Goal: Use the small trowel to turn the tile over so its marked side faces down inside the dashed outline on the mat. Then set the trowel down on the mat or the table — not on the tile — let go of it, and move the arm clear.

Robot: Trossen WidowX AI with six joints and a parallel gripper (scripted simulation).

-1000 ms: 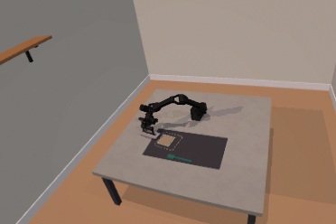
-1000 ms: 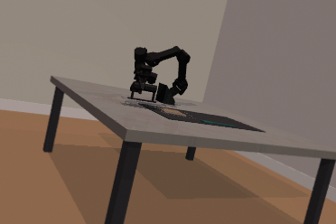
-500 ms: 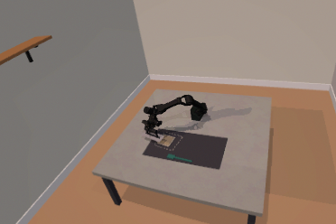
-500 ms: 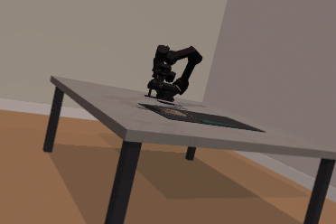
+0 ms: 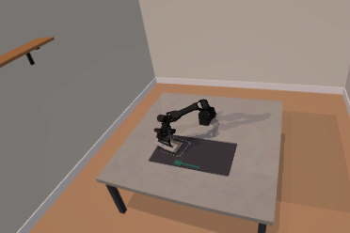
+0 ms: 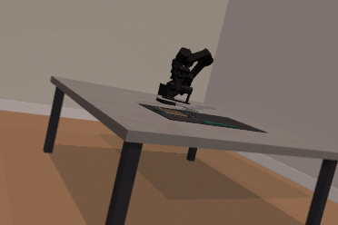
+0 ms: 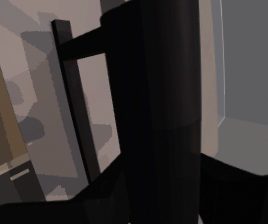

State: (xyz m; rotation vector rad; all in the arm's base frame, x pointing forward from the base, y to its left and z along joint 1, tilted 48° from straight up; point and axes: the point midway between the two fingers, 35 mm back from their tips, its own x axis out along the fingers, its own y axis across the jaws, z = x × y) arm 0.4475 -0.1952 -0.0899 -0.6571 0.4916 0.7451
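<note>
Now: the green trowel 7 cm ahead of my gripper tip, 23 cm to the left of it and 11 cm below it. From my gripper tip the other things lie so: dark mat (7 cm behind, 24 cm to the left, 13 cm below); tile (9 cm behind, 5 cm to the left, 11 cm below).
</note>
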